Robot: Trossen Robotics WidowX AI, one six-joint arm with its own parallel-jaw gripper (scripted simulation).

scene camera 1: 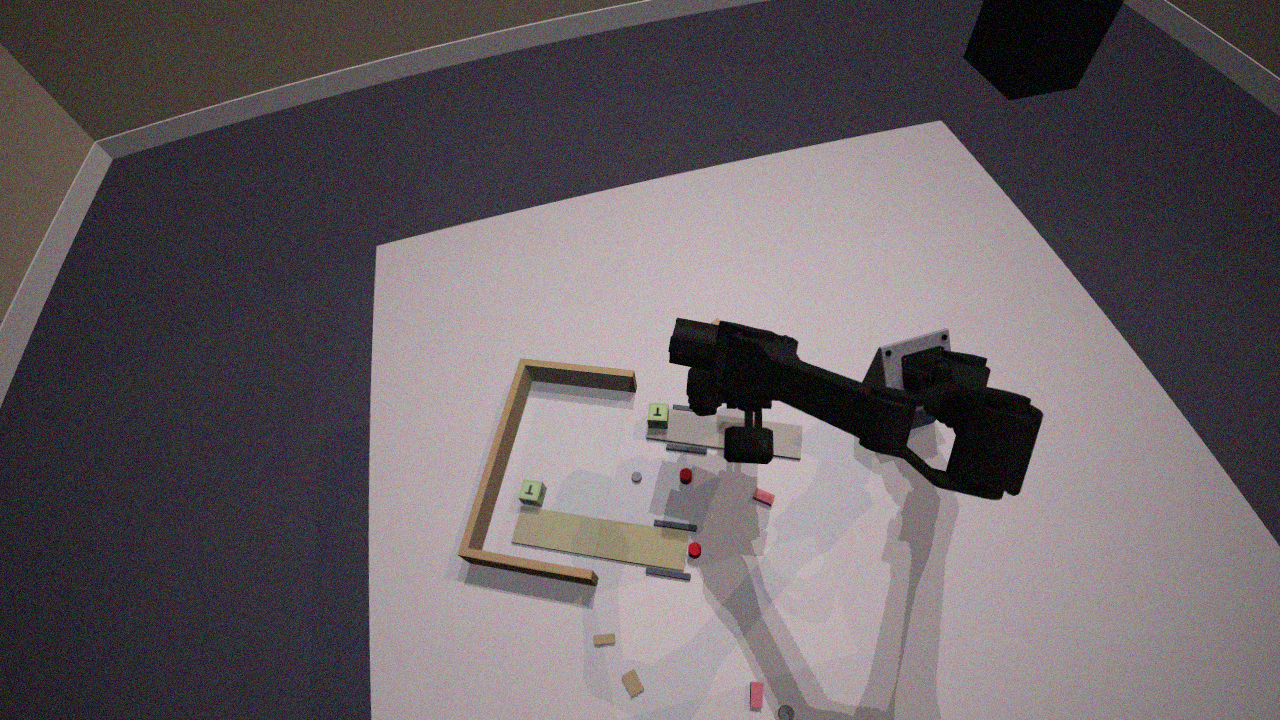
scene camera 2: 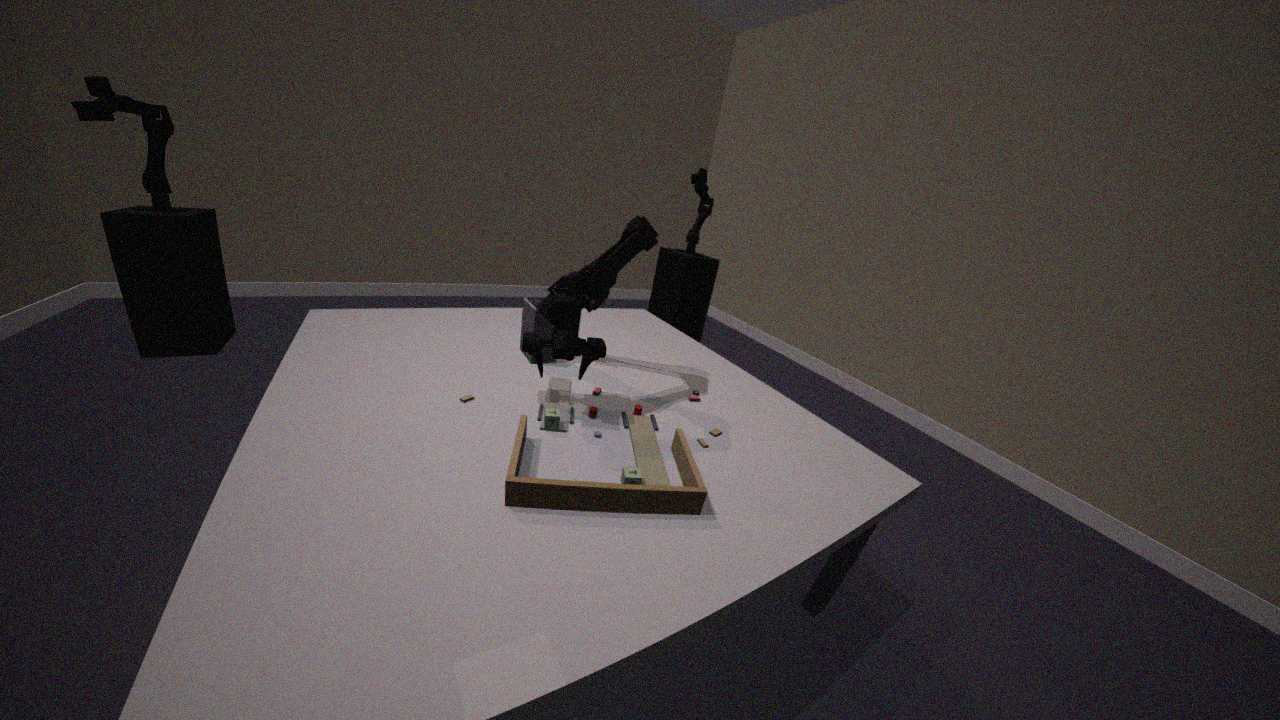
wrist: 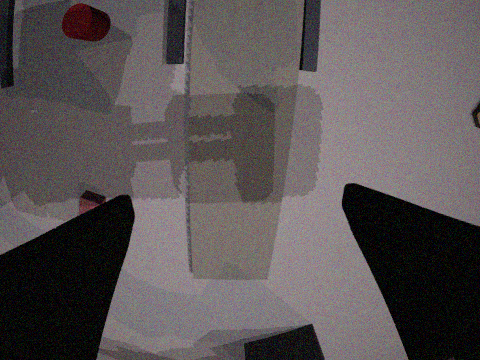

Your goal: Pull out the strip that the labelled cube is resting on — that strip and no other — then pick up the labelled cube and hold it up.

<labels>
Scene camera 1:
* my gripper
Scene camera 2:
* my gripper
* wooden u-shaped fence
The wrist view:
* my gripper
</labels>
